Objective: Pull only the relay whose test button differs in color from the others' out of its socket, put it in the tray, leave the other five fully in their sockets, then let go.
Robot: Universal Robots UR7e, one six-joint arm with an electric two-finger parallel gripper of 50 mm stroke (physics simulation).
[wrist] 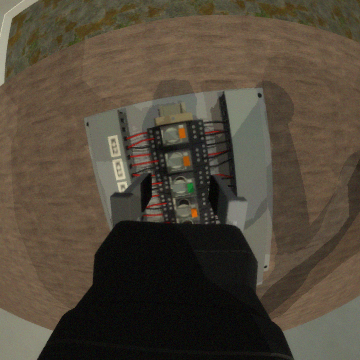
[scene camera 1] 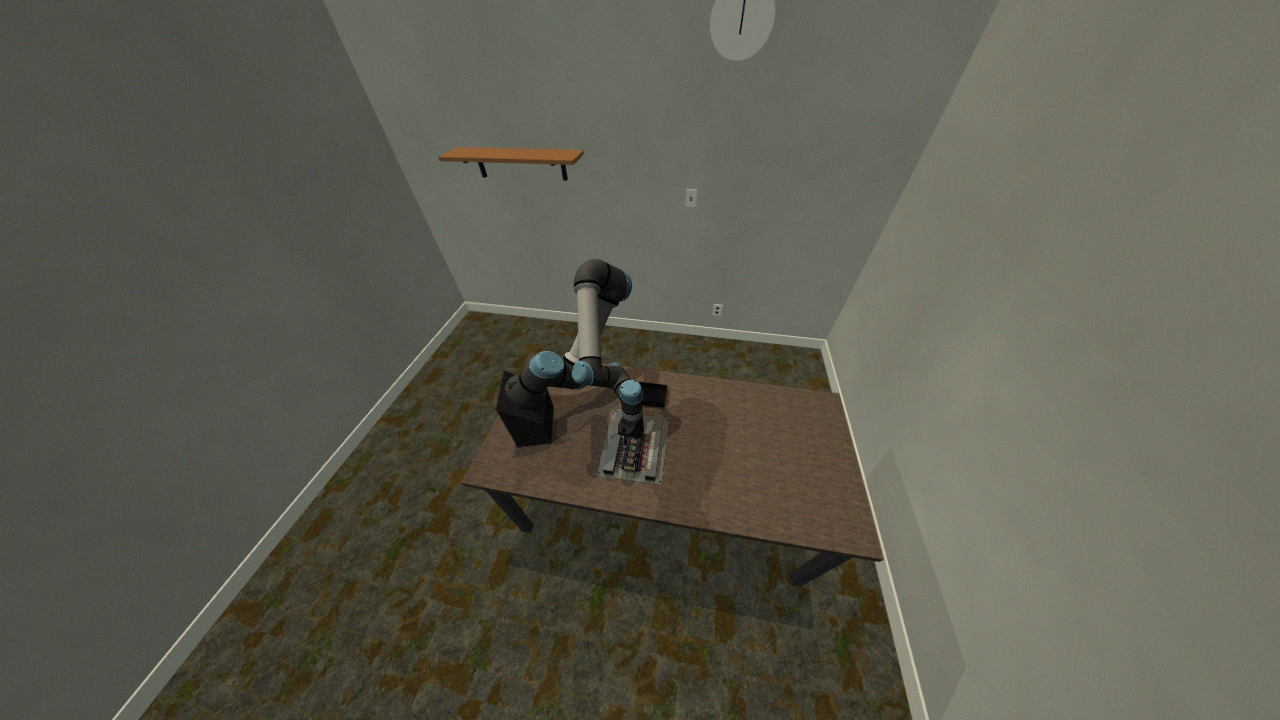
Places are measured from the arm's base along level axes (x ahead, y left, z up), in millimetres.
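Where they show: gripper, between the fingertips: [wrist: 179, 185] [scene camera 1: 631, 445]; arm's base, origin of its link: [scene camera 1: 522, 392].
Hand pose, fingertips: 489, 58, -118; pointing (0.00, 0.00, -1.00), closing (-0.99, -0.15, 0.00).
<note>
Things, the pixels of their top centre, and the offset from my fingertips, as dx, dy, dz. "spot": a spot on its surface instead.
- relay with a green test button, centre of its top: [wrist: 182, 188] -5, +13, -39
- gripper body, centre of its top: [wrist: 186, 213] -15, +41, -39
- black tray, a spot on its surface: [scene camera 1: 656, 394] spot: -62, +350, -105
- grey panel, a spot on its surface: [wrist: 252, 130] spot: -76, -66, -65
In the wrist view a relay with a green test button [wrist: 182, 186] sits in its socket in the relay row. Relays with orange buttons show in the same row: the far one [wrist: 174, 134], the one beside the green [wrist: 176, 160], and one nearer the gripper body [wrist: 185, 207]. Others are hidden by the gripper body. My gripper [wrist: 179, 185] [scene camera 1: 632, 437] is open and empty. Its fingers stand on either side of the row, about level with the green-button relay, and the row appears slightly turned relative to them. The black tray [scene camera 1: 656, 394] stands behind the panel.
The grey panel [wrist: 252, 130] [scene camera 1: 605, 471] carries the row, with red and black wires on both sides and wire ducts along its edges. Labels K12 [wrist: 114, 146] and K13 [wrist: 118, 169] are on the left duct. The black robot base stand [scene camera 1: 528, 422] is at the table's left.
</note>
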